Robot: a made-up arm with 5 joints.
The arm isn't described. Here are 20 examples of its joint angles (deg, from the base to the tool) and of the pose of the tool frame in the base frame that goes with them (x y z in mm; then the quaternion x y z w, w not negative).
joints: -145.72 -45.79 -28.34 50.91 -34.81
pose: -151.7 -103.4 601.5 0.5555 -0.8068 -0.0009 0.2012
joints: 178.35 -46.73 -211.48 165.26 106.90
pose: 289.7 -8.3 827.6 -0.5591 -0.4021 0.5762 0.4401
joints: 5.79 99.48 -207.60 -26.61 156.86
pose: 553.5 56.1 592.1 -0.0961 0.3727 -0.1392 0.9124
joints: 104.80 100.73 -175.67 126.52 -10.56
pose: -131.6 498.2 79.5 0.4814 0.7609 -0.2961 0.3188
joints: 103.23 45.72 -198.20 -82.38 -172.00
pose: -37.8 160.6 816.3 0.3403 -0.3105 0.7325 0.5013
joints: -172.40 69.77 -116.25 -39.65 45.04
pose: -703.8 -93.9 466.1 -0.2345 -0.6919 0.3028 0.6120
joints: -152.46 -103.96 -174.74 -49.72 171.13
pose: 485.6 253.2 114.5 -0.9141 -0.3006 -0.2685 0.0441
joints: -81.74 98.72 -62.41 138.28 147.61
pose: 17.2 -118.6 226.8 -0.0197 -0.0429 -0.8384 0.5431
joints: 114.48 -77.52 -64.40 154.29 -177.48
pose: 64.0 -140.5 578.4 0.8240 -0.5562 0.0919 0.0563
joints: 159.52 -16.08 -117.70 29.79 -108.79
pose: -194.6 72.7 1110.5 0.4289 -0.4418 -0.7120 0.3375
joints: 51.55 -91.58 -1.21 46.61 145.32
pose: 30.5 38.5 507.3 -0.6287 0.6715 0.0575 0.3879
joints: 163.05 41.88 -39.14 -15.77 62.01
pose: -457.4 139.4 290.0 -0.6317 -0.7669 0.0435 0.1048
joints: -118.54 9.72 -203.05 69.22 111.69
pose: -42.0 -77.3 1135.6 -0.1989 -0.4243 0.8818 0.0528
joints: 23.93 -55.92 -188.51 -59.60 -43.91
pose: -488.7 -216.9 529.9 -0.7328 -0.4928 0.4621 0.0814
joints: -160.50 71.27 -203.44 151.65 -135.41
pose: -518.1 -183.5 458.9 -0.9621 0.2141 -0.1434 0.0898
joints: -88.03 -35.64 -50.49 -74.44 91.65
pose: 0.1 -4.0 957.6 -0.0005 0.1687 -0.9852 0.0311
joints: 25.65 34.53 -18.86 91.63 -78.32
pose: 58.0 27.9 374.9 -0.3650 -0.4670 0.7218 0.3573
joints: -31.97 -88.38 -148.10 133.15 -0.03
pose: -374.7 233.9 718.1 0.5963 -0.1707 0.7540 0.2162
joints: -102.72 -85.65 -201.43 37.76 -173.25
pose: 160.6 711.5 335.1 -0.4643 -0.3283 -0.6111 0.5505
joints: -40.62 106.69 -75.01 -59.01 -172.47
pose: 324.3 -278.2 -47.9 0.3964 0.8872 -0.0673 0.2265
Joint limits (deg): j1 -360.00..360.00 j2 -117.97..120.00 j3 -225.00..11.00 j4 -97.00..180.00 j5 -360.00..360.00
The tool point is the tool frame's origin. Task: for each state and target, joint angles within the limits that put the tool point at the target. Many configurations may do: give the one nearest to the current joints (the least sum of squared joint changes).
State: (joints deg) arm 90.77 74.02 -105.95 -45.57 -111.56
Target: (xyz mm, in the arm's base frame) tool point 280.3 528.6 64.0
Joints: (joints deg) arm 62.06 94.66 -96.70 -39.46 -111.56
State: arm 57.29 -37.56 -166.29 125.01 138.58
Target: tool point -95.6 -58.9 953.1
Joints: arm 31.64 -40.19 -160.66 136.55 138.58
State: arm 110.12 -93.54 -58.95 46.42 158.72
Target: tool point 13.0 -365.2 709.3
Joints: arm 92.04 -117.97 -63.02 49.18 158.72
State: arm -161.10 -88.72 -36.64 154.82 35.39
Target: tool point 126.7 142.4 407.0
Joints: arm -131.66 -97.09 -28.98 156.68 35.39
